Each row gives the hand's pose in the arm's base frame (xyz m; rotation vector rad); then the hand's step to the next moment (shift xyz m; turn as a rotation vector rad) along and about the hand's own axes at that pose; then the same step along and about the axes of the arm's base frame.
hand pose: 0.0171 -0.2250 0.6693 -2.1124 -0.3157 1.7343
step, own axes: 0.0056 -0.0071 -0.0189 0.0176 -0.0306 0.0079
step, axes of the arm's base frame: 0.0201 0.0058 0.0011 -0.0019 0.0359 -0.0037
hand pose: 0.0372 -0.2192 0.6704 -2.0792 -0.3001 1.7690
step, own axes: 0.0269 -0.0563 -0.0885 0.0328 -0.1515 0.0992
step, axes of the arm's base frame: 0.0965 0.0478 0.0110 -0.0778 0.1652 0.0229
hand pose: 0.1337 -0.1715 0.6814 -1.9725 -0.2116 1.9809
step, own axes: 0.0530 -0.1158 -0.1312 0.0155 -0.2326 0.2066
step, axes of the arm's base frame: 0.1462 0.1088 -0.0144 -0.1740 0.2489 0.0694
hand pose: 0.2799 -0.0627 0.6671 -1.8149 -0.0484 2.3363
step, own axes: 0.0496 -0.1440 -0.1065 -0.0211 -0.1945 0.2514
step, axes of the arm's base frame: 0.1087 0.1405 -0.0547 -0.2132 0.2093 0.1105
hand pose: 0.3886 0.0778 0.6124 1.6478 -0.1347 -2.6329
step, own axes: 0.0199 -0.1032 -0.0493 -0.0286 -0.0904 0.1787
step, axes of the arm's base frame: 0.0375 0.0985 -0.0486 -0.1465 0.1021 0.0951
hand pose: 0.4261 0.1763 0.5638 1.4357 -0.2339 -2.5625
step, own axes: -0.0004 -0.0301 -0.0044 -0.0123 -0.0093 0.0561
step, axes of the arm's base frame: 0.0012 0.0291 -0.0089 -0.0425 0.0144 0.0370
